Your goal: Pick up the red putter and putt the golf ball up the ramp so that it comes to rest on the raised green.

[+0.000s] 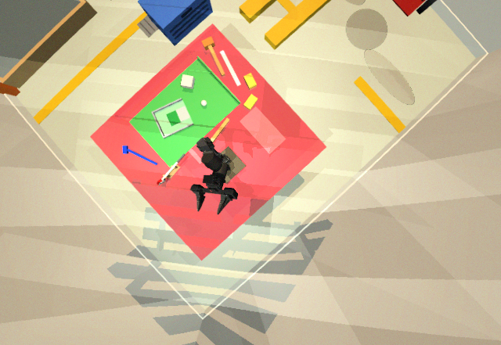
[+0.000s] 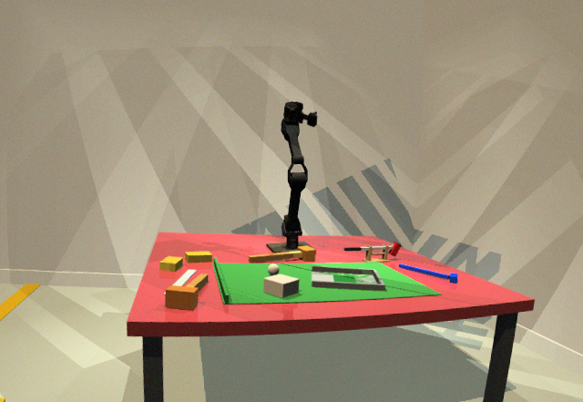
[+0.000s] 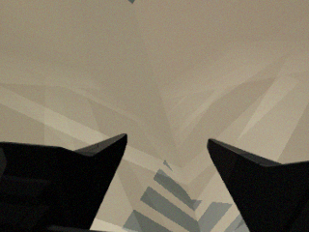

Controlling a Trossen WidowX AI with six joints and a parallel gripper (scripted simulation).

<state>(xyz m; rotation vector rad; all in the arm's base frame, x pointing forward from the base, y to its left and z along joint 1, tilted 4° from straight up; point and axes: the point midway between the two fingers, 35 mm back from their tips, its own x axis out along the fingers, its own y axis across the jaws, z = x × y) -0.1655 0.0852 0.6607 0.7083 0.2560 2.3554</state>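
My gripper tip is now 650 mm above the red putter, 320 mm short of it and 300 mm to the right of it. Round my gripper tip: green mat (700 mm below, 650 mm ahead); then golf ball (680 mm below, 620 mm ahead, 160 mm to the right); then wooden rack (670 mm below, 320 mm ahead, 310 mm to the left).
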